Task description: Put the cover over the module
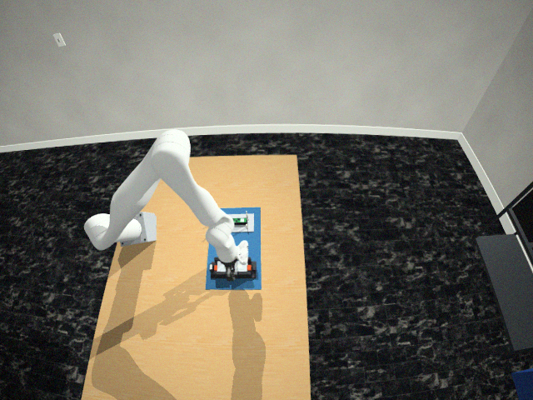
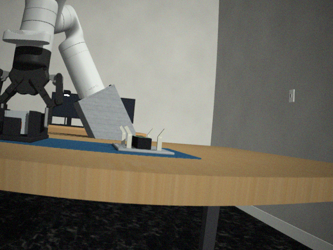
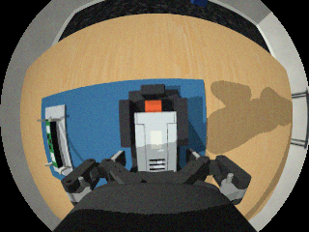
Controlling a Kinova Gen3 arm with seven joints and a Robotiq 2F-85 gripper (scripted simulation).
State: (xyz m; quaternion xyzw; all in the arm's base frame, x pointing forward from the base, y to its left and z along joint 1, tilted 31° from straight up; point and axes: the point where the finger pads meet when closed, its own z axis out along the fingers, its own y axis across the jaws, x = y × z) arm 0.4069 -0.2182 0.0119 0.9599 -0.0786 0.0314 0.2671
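My gripper is now right at the cover.
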